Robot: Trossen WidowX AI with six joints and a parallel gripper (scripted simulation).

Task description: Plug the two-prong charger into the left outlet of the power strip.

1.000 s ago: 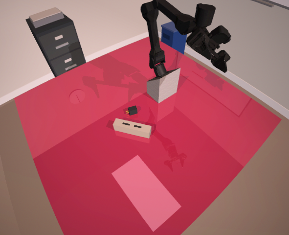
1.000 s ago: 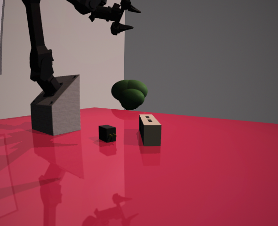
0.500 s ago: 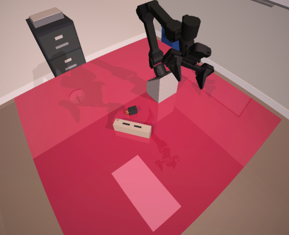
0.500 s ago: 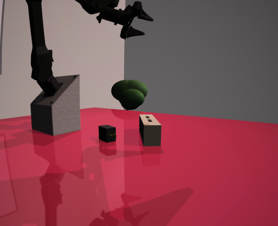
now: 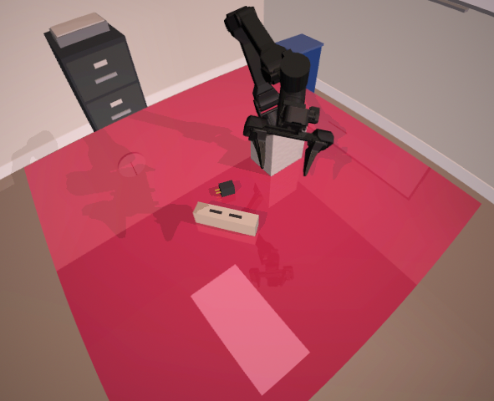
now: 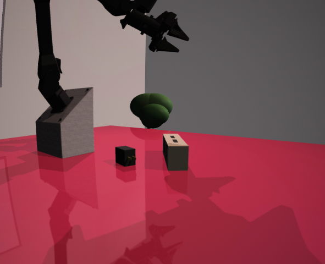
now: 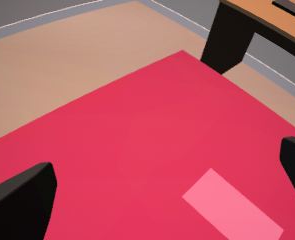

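My gripper tip is 3 cm past the charger, 27 cm to the left of it and 32 cm above it.
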